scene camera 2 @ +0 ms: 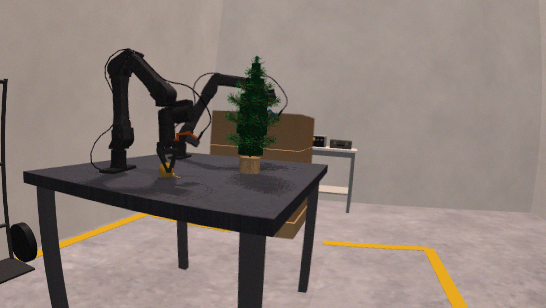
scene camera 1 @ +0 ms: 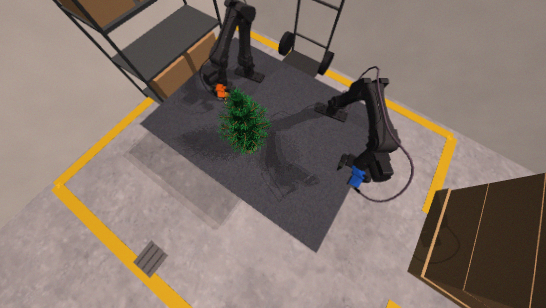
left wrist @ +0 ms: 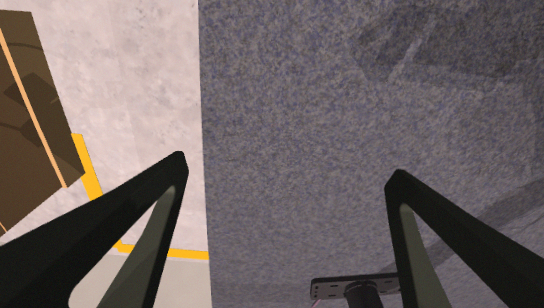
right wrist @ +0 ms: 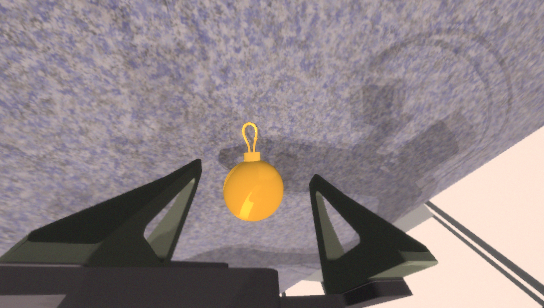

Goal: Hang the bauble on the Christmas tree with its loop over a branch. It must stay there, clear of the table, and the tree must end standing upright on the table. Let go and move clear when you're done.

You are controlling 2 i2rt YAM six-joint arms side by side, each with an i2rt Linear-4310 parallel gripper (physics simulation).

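Where they show: left gripper, fingertip midpoint: [scene camera 1: 346, 175] [left wrist: 289, 169]; right gripper, fingertip midpoint: [scene camera 2: 169, 172] [right wrist: 260, 172]; left arm's base at its link origin: [scene camera 2: 180, 157] [scene camera 1: 330, 112] [left wrist: 358, 284]; right arm's base at its link origin: [scene camera 2: 118, 170] [scene camera 1: 249, 74].
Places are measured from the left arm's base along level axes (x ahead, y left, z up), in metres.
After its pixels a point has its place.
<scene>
The orange-yellow bauble [scene camera 2: 166, 171] [right wrist: 253, 190] @[z 0.044, x 0.185, y -0.628 m] lies on the dark table [scene camera 1: 305, 220] @[z 0.000, x 0.649, y 0.077 m] [scene camera 2: 125, 192] @[z 0.000, x 0.163, y -0.924 m], its loop pointing up the picture in the right wrist view. My right gripper [scene camera 2: 169, 168] @[z 0.020, x 0.185, y -0.637 m] [right wrist: 260, 172] @[z 0.020, x 0.185, y -0.637 m] is open and low over the table, with a finger on each side of the bauble and gaps between in the right wrist view. The green Christmas tree [scene camera 1: 245, 125] @[z 0.344, x 0.458, y -0.302 m] [scene camera 2: 252, 110] @[z 0.240, x 0.417, y -0.399 m] stands upright on its wooden base, right of the bauble in scene camera 2. My left gripper [scene camera 1: 342, 162] [left wrist: 289, 169] @[z 0.150, x 0.405, y 0.154 m] is open and empty, high near the table's right edge in scene camera 1.
A shelf rack [scene camera 1: 167, 40] with boxes stands past the table's upper left side in scene camera 1. A hand truck [scene camera 1: 305, 62] stands behind the table. A large brown box [scene camera 1: 490, 230] [scene camera 2: 295, 132] stands off to the right. A side table [scene camera 2: 353, 165] carries small devices.
</scene>
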